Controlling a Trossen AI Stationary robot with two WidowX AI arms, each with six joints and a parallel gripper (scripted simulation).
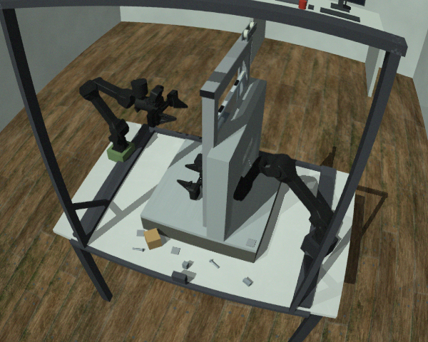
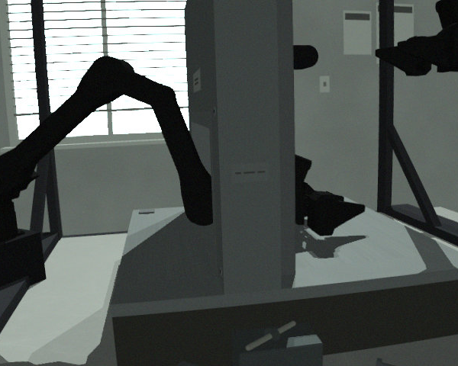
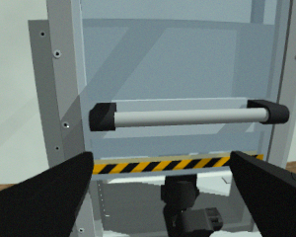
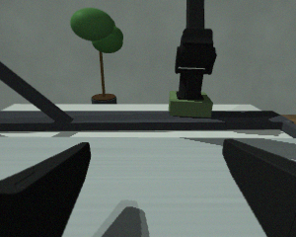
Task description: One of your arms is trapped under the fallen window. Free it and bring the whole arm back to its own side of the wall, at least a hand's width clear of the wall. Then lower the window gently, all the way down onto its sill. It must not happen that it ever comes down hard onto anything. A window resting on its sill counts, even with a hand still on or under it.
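The window sash lies 22 cm to the right of my left hand, 3 cm behind it and 3 cm above it. Also, from my left hand: box 35 cm below, 33 cm behind, 11 cm to the right.
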